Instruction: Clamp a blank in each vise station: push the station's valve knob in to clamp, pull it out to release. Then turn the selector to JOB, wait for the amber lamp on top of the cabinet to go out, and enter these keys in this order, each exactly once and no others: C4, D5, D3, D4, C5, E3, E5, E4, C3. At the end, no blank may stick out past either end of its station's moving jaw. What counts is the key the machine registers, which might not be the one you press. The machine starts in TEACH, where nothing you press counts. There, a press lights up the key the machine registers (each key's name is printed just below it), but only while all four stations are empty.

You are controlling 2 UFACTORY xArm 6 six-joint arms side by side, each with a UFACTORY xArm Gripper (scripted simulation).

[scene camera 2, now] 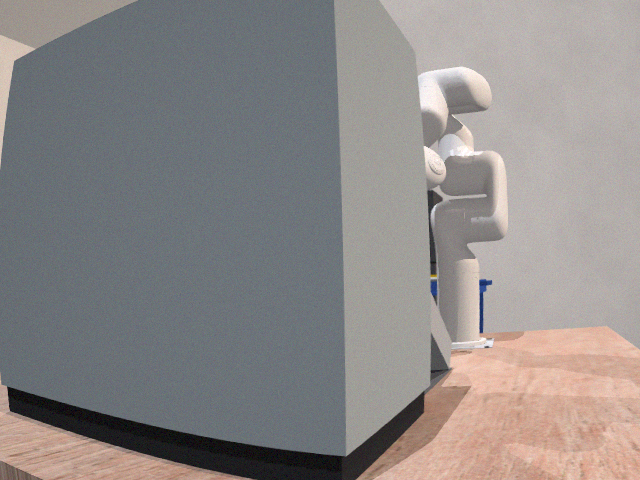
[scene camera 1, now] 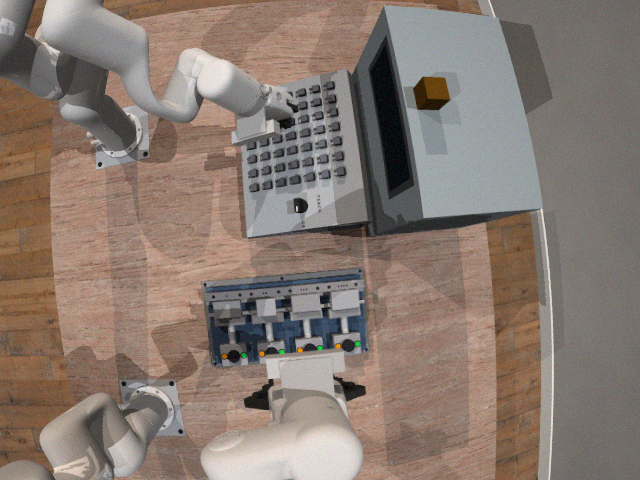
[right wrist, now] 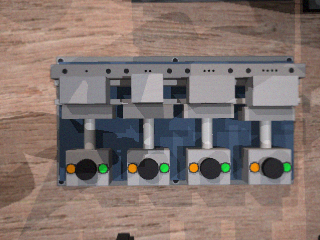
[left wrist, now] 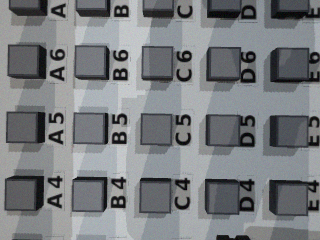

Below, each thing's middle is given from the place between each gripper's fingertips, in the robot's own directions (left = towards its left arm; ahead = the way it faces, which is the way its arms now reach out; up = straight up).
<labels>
Right now my left hand (scene camera 1: 288, 122) is 2 cm short of the key D4 (left wrist: 222, 196), 3 cm to the left of it and 3 cm above it. Also, from my left hand: key E4 (left wrist: 286, 197) (1 cm behind, 3 cm to the right, 4 cm below); key C4 (left wrist: 155, 193) (5 cm ahead, 3 cm to the right, 1 cm below); key D5 (left wrist: 221, 129) (2 cm ahead, 7 cm to the right, 3 cm below).
The key C5 (left wrist: 156, 129) lies 90 mm ahead of my right hand (scene camera 1: 300, 383), 430 mm to the left of it and 250 mm below it. Round my right hand: key panel (scene camera 1: 341, 202) (80 mm ahead, 420 mm to the left, 310 mm below); then key D5 (60 mm ahead, 440 mm to the left, 270 mm below); then key E5 (left wrist: 285, 130) (30 mm ahead, 440 mm to the left, 280 mm below).
</labels>
